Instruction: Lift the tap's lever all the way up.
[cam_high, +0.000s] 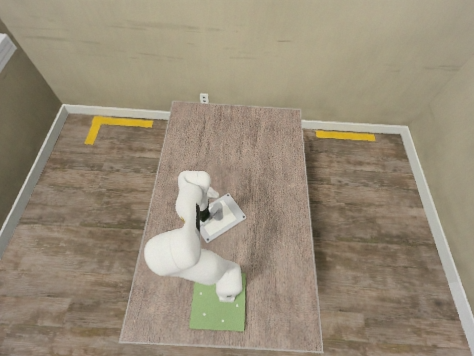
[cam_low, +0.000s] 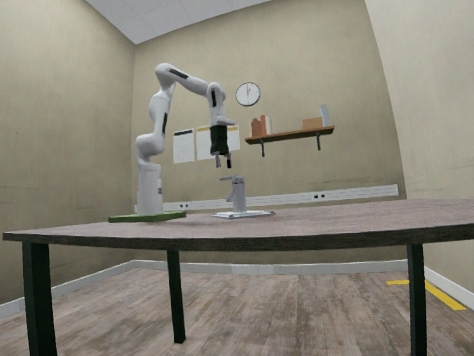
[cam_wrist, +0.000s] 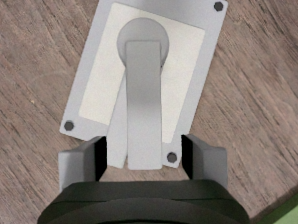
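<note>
Now: the flat lever 3 cm ahead of my hand, 2 cm to the right of it and 6 cm below it. Also, from my hand: grey tap 5 cm ahead, 3 cm to the right, 11 cm below.
</note>
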